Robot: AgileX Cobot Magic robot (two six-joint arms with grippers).
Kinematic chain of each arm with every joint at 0, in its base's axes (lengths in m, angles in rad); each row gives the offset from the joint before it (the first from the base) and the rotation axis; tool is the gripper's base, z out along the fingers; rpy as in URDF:
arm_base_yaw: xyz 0 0 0.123 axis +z
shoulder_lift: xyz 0 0 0 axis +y
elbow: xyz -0.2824 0 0.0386 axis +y
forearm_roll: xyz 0.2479 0 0.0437 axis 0.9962 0 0.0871
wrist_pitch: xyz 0 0 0 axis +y
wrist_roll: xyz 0.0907 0 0.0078 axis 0.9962 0 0.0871
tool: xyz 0 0 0 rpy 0 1.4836 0
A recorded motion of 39 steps. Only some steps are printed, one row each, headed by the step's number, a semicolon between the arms.
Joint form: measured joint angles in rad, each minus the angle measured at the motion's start. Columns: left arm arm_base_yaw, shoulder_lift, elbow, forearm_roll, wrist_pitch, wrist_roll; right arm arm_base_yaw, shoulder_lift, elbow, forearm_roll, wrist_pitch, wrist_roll.
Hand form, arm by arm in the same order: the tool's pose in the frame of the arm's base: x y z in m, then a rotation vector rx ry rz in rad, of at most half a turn. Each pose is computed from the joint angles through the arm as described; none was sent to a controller.
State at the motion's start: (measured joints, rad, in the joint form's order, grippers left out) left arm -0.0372 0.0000 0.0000 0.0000 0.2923 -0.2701; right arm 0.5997 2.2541 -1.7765 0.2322 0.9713 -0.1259
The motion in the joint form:
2: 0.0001 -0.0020 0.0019 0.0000 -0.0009 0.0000; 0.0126 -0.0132 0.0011 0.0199 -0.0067 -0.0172
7: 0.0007 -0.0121 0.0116 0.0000 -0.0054 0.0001; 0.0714 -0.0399 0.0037 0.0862 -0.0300 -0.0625
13: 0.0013 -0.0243 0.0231 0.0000 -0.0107 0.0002; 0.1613 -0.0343 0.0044 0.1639 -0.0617 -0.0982
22: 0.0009 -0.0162 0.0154 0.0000 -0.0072 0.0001; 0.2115 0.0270 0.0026 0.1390 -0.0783 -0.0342
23: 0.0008 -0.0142 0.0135 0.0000 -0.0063 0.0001; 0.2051 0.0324 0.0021 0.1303 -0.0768 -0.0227
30: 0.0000 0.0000 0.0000 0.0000 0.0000 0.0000; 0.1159 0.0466 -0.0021 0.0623 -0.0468 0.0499
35: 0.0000 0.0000 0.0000 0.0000 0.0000 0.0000; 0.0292 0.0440 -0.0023 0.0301 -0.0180 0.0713
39: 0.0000 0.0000 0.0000 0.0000 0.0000 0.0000; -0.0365 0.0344 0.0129 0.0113 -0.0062 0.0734
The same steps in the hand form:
2: 0.0545 -0.0020 0.1862 -0.2069 1.7682 -0.2218; 0.3723 0.2843 0.1616 -0.9199 2.7992 0.3998
7: 0.0542 -0.0020 0.1839 -0.2068 1.7632 -0.2218; 0.3530 0.3097 0.1752 -1.0045 2.7233 0.4974
13: 0.0539 -0.0019 0.1811 -0.2065 1.7572 -0.2219; 0.3231 0.3460 0.1750 -1.1070 2.6655 0.6057
22: 0.0541 -0.0020 0.1830 -0.2067 1.7611 -0.2218; 0.3094 0.3632 0.1461 -1.1132 2.7298 0.5706
23: 0.0541 -0.0020 0.1834 -0.2068 1.7621 -0.2218; 0.3121 0.3608 0.1434 -1.0970 2.7436 0.5580
30: 0.0546 -0.0020 0.1866 -0.2070 1.7692 -0.2217; 0.3439 0.3269 0.1358 -0.9374 2.8363 0.4609
35: 0.0546 -0.0020 0.1866 -0.2070 1.7692 -0.2217; 0.3697 0.2928 0.1360 -0.8165 2.8888 0.4082
39: 0.0546 -0.0020 0.1866 -0.2070 1.7692 -0.2217; 0.3854 0.2647 0.1362 -0.7353 2.9193 0.3734

